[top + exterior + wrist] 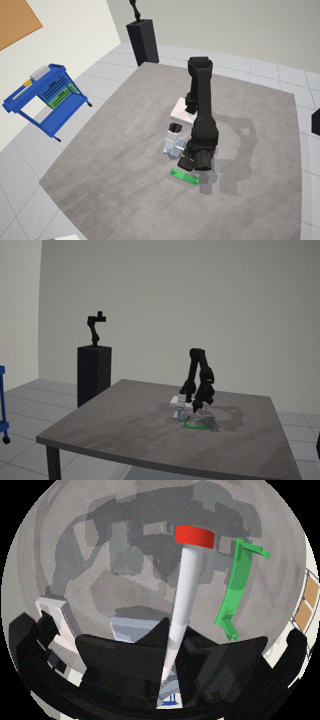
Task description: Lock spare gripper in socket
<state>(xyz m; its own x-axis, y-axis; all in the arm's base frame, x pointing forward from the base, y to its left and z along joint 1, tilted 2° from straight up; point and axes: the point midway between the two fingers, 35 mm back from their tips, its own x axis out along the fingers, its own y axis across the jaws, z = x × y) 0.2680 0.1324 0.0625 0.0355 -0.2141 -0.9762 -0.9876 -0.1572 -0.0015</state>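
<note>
The mount lies 80 mm to the right of my gripper tip and 10 mm ahead of it. Also, from my gripper tip: spare gripper (90 mm to the right, 60 mm above, 20 mm behind); then green cradle (90 mm ahead, 40 mm to the left, 30 mm below).
</note>
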